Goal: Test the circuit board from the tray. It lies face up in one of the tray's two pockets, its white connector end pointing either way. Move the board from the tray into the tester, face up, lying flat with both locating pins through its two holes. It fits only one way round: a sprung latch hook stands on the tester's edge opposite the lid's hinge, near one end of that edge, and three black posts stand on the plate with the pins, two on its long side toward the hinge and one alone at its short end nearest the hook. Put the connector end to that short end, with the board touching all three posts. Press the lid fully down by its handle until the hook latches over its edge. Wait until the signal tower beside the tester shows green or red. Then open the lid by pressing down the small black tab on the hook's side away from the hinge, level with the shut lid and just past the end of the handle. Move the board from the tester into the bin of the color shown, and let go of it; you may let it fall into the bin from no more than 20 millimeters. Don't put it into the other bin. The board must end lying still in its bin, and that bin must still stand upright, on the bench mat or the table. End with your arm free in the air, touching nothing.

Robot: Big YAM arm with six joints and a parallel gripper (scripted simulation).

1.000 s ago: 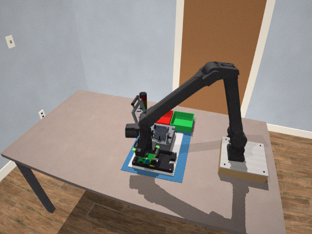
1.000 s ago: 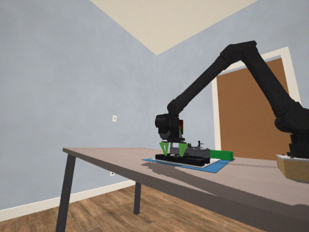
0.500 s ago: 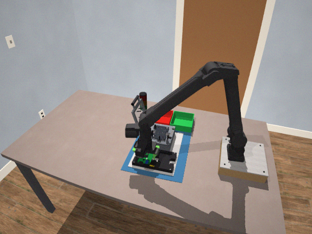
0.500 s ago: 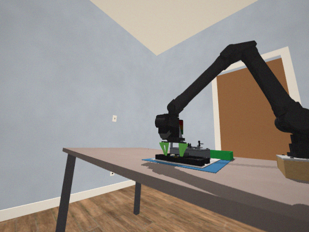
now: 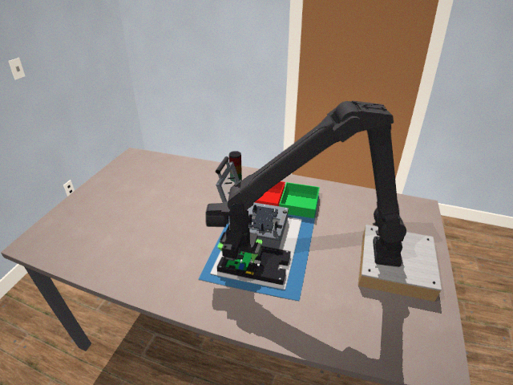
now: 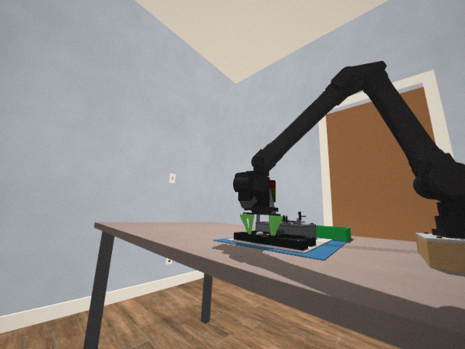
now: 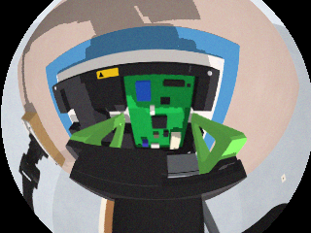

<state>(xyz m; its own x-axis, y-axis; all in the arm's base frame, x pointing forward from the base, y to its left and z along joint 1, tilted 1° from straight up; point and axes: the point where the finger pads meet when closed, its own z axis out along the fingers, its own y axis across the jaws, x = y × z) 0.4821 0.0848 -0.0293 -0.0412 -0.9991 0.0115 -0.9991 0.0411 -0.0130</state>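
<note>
Now: hand right at the green circuit board. From my hand the other things lie so: red bin: 1 cm behind, 37 cm to the right, 1 cm below; then tester plate: 4 cm behind, 16 cm to the right, 5 cm above; then tester lid: 8 cm ahead, 17 cm to the right, 16 cm above.
</note>
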